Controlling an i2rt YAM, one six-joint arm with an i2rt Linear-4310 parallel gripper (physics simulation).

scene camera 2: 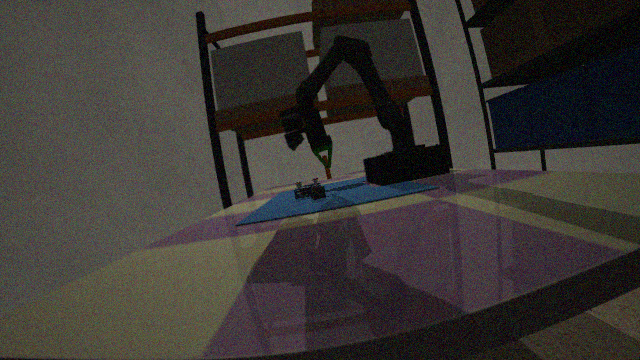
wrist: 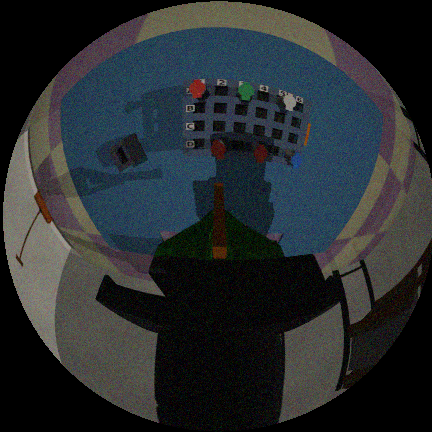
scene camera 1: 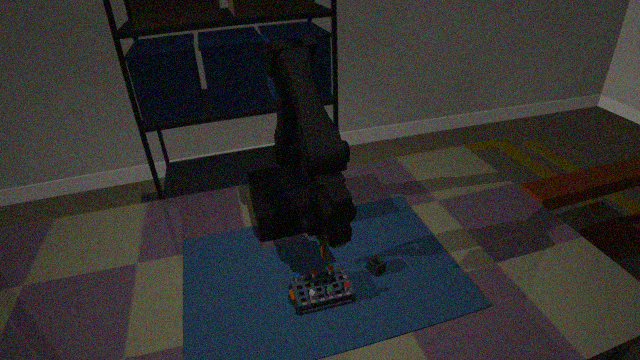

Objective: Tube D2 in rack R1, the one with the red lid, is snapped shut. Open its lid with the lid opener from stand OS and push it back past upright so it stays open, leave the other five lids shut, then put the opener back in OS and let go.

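Frame: origin at the arm's base, x down, y back, z left, level; millimetres.
Seen in the pictures: gripper, fingertip midpoint: (scene camera 2: 328, 167) (wrist: 218, 216) (scene camera 1: 322, 243); arm's base, origin of the base link: (scene camera 2: 403, 151) (scene camera 1: 292, 182).
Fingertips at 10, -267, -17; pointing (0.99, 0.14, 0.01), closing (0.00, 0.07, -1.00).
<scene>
Pixels of each thing's top centre, then the offset from my fingertips to it, as dx, dy, dz. Level surfaces: height alone.
- Rack R1, middle of its top: (wrist: 259, 122) (scene camera 1: 319, 280) (scene camera 2: 306, 180) +29, -77, -39
- blue mat, its level: dx +78
- red lid, middle of its top: (wrist: 217, 148) (scene camera 1: 330, 267) +29, -52, -2
- orange lid opener, middle of its top: (wrist: 218, 253) (scene camera 1: 322, 230) (scene camera 2: 324, 155) -43, -7, +0
Rack R1 (scene camera 1: 326, 303) (scene camera 2: 310, 193) (wrist: 192, 116) stands on the blue mat (scene camera 1: 229, 286) (scene camera 2: 283, 211) (wrist: 342, 160). Its D2 tube has a red lid (scene camera 1: 330, 268) (wrist: 217, 149) that looks shut. More lids show in the wrist view: red (wrist: 196, 88), green (wrist: 245, 90), white (wrist: 289, 101), red (wrist: 261, 153) and blue (wrist: 296, 160). My gripper (scene camera 1: 322, 243) (scene camera 2: 324, 157) (wrist: 220, 212) is shut on the orange lid opener (scene camera 1: 323, 251) (scene camera 2: 328, 173) (wrist: 219, 201). The opener's tip hangs a little above the mat, just behind the D row and in line with D2. Stand OS (scene camera 1: 376, 266) (wrist: 120, 153), a small dark block, stands empty beside the rack.
The arm's dark base (scene camera 1: 283, 207) (scene camera 2: 408, 162) stands at the mat's back edge. A shelf unit (scene camera 1: 334, 71) (scene camera 2: 209, 107) with bins stands behind it by the wall. The floor around the mat is checkered.
</scene>
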